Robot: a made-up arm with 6 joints. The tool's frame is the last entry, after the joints.
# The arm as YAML. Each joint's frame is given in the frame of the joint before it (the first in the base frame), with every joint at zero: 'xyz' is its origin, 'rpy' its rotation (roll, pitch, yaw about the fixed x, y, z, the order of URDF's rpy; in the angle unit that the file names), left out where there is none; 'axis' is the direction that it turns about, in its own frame. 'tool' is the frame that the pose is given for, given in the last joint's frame.
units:
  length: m
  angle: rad
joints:
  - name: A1
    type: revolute
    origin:
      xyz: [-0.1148, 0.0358, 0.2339]
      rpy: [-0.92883, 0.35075, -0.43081]
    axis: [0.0, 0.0, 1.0]
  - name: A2
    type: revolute
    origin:
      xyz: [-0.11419, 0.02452, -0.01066]
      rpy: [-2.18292, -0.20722, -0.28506]
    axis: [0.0, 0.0, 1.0]
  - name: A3
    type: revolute
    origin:
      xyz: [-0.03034, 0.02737, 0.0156]
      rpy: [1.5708, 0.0, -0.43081]
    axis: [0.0, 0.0, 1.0]
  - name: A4
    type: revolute
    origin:
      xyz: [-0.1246, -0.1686, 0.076]
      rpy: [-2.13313, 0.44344, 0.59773]
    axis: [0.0, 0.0, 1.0]
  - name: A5
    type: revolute
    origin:
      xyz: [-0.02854, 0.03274, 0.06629]
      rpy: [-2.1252, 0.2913, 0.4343]
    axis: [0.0, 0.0, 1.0]
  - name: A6
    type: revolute
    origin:
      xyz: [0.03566, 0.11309, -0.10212]
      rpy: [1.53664, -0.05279, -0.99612]
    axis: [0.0, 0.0, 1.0]
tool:
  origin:
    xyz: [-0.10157, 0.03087, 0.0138]
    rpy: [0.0, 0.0, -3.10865]
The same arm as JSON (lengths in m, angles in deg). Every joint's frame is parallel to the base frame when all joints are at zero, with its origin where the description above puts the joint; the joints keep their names.
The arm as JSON. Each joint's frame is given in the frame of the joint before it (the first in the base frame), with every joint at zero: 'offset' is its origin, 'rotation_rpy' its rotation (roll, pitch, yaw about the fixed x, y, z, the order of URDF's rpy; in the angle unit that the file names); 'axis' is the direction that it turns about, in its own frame. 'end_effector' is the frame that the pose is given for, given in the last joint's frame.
{
  "length_unit": "m",
  "angle_unit": "deg",
  "chain": [
    {
      "id": "A1",
      "offset": [
        -0.1148,
        0.0358,
        0.2339
      ],
      "rotation_rpy": [
        0.0,
        0.0,
        0.0
      ],
      "axis": [
        0.521414,
        0.641817,
        0.562315
      ]
    },
    {
      "id": "A2",
      "offset": [
        -0.103,
        0.0541,
        0.0148
      ],
      "rotation_rpy": [
        0.0,
        0.0,
        0.0
      ],
      "axis": [
        0.0,
        0.0,
        -1.0
      ]
    },
    {
      "id": "A3",
      "offset": [
        -0.039,
        -0.0122,
        -0.0156
      ],
      "rotation_rpy": [
        0.0,
        0.0,
        0.0
      ],
      "axis": [
        0.0,
        1.0,
        0.0
      ]
    },
    {
      "id": "A4",
      "offset": [
        -0.1246,
        0.076,
        0.1686
      ],
      "rotation_rpy": [
        0.0,
        0.0,
        0.0
      ],
      "axis": [
        -0.665195,
        -0.481597,
        -0.570596
      ]
    },
    {
      "id": "A5",
      "offset": [
        -0.0654,
        -0.0447,
        -0.0022
      ],
      "rotation_rpy": [
        0.0,
        0.0,
        0.0
      ],
      "axis": [
        -0.034102,
        -0.085604,
        0.995745
      ]
    },
    {
      "id": "A6",
      "offset": [
        0.0947,
        0.0839,
        -0.0921
      ],
      "rotation_rpy": [
        0.0,
        0.0,
        0.0
      ],
      "axis": [
        -1.0,
        0.0,
        0.0
      ]
    }
  ],
  "end_effector": {
    "offset": [
      -0.0138,
      0.1005,
      0.0342
    ],
    "rotation_rpy": [
      -90.0,
      0.0,
      90.0
    ]
  }
}

